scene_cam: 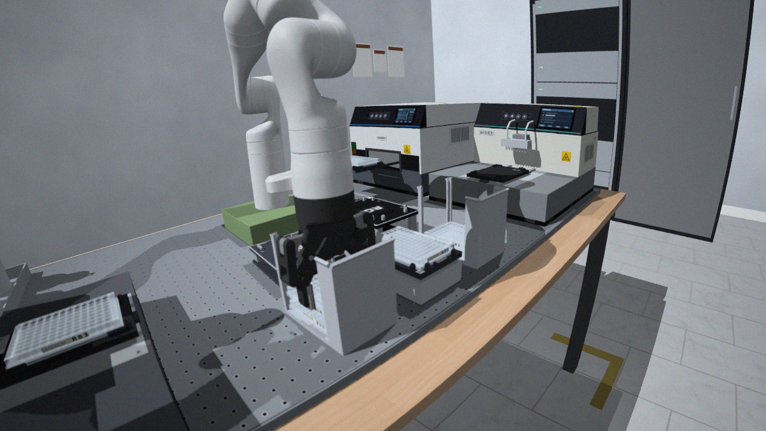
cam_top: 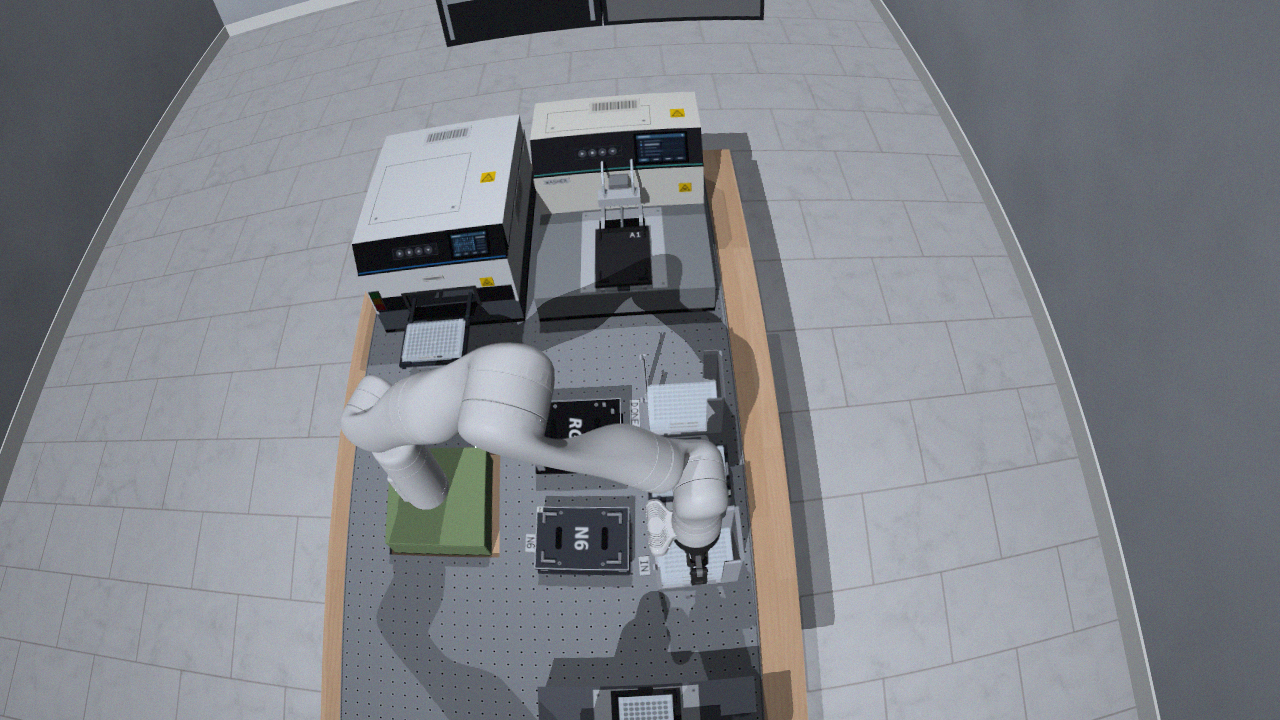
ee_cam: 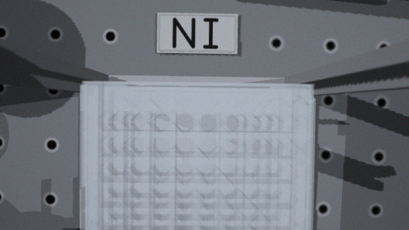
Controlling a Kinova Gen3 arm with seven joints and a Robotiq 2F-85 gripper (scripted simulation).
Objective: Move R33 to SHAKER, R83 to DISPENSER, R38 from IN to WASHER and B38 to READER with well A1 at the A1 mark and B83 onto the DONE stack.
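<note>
Right now the plate R38 is 1 cm below my hand. Also, from my hand: RG nest (20 cm behind, 24 cm to the left, 1 cm above); plate R33 (1 cm behind, 15 cm to the left, 1 cm above); plate B83 (1 cm behind, 30 cm to the left, 2 cm below).
</note>
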